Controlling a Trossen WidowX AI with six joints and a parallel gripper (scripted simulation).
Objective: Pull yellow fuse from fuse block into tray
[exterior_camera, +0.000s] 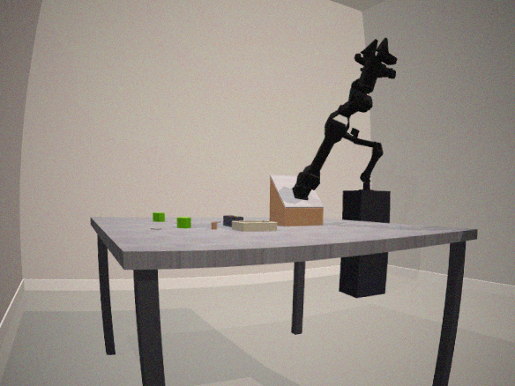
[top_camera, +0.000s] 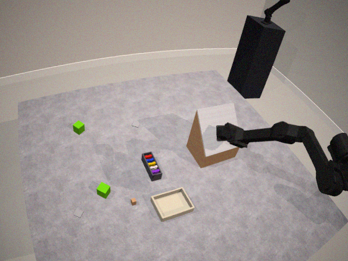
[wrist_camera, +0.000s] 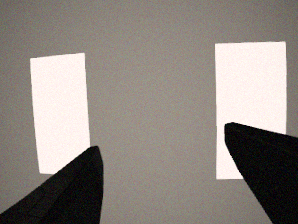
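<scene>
Right now the yellow fuse is 37 cm ahead of my gripper tip, 53 cm to the right of it and 65 cm below it. Also, from my gripper tip: cube 48 cm ahead, 38 cm to the right, 66 cm below; then tray 34 cm ahead, 34 cm to the right, 67 cm below.
</scene>
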